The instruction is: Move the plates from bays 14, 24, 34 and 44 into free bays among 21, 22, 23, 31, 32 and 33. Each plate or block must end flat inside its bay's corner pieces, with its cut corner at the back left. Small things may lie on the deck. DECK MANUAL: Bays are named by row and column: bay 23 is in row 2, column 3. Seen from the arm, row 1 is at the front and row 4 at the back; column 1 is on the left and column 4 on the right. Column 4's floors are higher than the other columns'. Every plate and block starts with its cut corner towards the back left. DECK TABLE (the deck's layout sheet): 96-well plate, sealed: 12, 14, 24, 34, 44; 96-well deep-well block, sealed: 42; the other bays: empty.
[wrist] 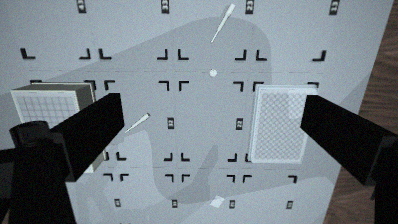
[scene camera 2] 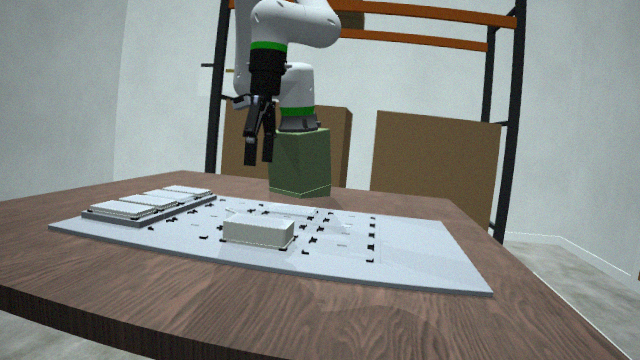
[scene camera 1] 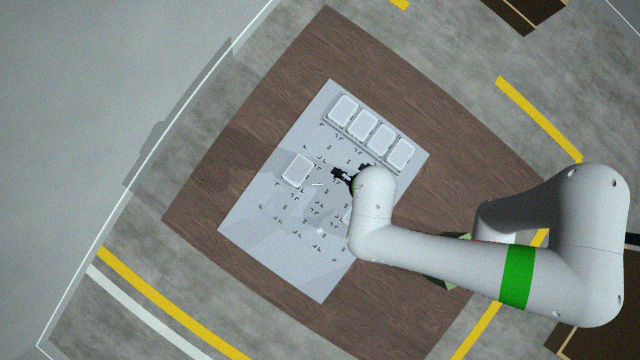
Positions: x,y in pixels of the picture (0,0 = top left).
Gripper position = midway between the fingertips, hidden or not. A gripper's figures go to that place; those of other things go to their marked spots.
Labels:
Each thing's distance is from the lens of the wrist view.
gripper (wrist: 212,110): 15 cm
deep-well block (wrist: 54,102): 31 cm
sealed plate (wrist: 275,136): 32 cm

